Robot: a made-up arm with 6 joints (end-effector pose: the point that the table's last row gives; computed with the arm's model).
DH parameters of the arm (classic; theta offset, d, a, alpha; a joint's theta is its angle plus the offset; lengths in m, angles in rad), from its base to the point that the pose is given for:
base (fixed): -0.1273 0 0.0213 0
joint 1: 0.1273 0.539 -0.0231 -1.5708
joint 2: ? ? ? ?
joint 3: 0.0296 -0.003 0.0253 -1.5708
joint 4: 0 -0.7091 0.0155 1.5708
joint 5: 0 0.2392 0.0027 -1.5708
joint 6: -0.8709 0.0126 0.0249 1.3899
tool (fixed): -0.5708 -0.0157 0 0
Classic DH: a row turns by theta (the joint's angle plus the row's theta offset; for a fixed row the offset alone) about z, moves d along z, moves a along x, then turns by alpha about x.
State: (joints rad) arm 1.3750 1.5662 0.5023 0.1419 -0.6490 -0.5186
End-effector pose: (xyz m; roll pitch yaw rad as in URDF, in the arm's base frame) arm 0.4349 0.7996 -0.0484 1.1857 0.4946 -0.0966
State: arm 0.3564 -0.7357 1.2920 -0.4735 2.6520 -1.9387
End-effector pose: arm -0.4324 -0.4292 1.5681 1.5566 0.4333 -2.0494
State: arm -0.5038 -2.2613 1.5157 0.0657 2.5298 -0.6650
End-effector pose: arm -0.9182 0.2178 -0.1893 3.0194 0.0994 -1.4703
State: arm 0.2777 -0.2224 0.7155 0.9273 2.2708 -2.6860
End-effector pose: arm 0.1850 -0.0839 1.7180 2.4150 -0.2871 1.8693
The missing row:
joint 2: -1.5411 0 0.4554 3.1416
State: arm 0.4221 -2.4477 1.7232 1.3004 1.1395 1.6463
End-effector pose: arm -0.4040 -0.2408 -0.5181 1.2998 -0.5046 2.0567
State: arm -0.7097 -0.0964 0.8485 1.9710 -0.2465 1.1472
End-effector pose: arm 0.2457 -0.0318 1.6879 -1.1838 -0.3620 -0.0485
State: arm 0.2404 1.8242 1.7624 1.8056 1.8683 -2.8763
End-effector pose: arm 1.1363 0.3447 0.6190 -3.0291 0.8211 1.1688
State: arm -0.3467 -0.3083 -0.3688 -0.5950 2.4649 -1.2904
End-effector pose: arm 0.4707 -0.4031 0.8152 -0.7554 -0.2761 -1.9737
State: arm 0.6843 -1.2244 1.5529 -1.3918 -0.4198 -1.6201
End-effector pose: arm -0.7290 -0.6877 1.1741 3.0297 -0.6577 2.2153
